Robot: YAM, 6 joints.
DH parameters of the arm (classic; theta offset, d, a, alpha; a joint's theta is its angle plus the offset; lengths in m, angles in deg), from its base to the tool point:
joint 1: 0 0.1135 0.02 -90
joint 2: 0 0 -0.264 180
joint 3: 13.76 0 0.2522 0
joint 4: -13.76 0 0.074 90
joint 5: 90 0 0 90
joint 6: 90 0.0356 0 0
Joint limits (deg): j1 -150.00..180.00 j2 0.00..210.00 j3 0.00..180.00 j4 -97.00..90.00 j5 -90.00..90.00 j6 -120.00..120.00
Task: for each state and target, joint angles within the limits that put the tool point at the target. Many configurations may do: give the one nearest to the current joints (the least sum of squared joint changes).
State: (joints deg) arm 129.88 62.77 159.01 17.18 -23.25 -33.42
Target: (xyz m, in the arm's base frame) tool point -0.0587 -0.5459 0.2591
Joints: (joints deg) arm 85.80 28.72 180.00 55.06 -31.39 -33.42
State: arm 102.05 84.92 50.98 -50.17 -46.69 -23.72
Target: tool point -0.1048 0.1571 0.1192
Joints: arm 115.76 90.82 36.43 -52.28 -47.19 -23.72
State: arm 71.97 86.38 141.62 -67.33 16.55 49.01
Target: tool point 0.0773 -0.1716 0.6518
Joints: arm 110.15 59.45 165.82 -46.15 22.19 49.01
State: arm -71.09 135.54 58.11 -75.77 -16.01 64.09
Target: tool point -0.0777 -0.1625 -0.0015
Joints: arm -116.91 142.85 51.74 -73.86 -6.85 64.09
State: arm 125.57 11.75 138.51 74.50 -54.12 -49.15
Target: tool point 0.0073 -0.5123 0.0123
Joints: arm 94.25 1.38 171.45 90.00 -59.51 -49.15
